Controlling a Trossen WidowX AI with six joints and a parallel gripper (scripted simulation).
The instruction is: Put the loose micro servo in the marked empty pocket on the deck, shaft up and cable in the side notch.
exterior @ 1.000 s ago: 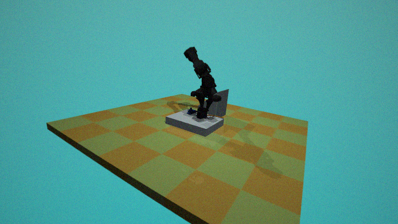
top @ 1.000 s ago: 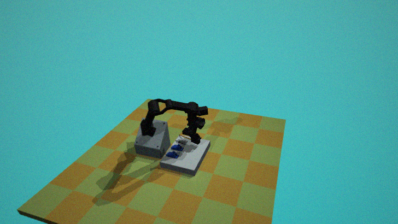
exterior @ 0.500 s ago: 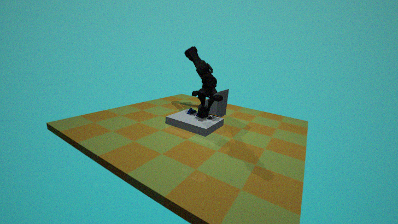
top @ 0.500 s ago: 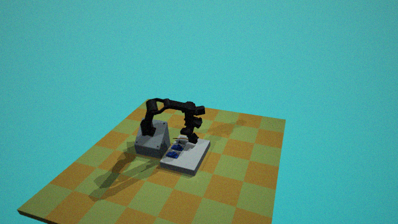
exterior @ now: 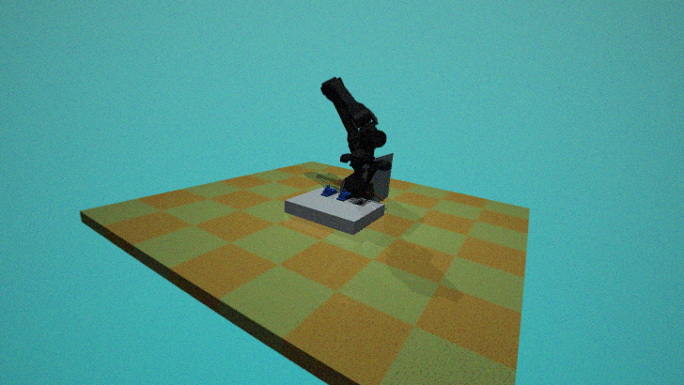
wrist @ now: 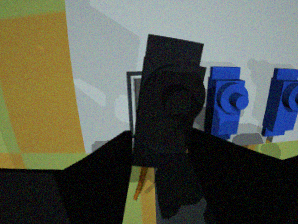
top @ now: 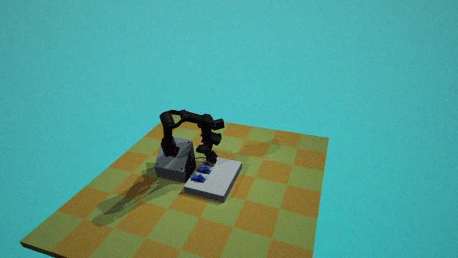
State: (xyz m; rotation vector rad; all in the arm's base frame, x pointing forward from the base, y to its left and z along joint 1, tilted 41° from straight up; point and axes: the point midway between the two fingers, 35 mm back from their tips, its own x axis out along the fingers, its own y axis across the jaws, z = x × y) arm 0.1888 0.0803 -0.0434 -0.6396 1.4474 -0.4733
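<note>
My gripper tip is now 110 mm short of the grey deck, 100 mm above it and 70 mm to the left of it.
</note>
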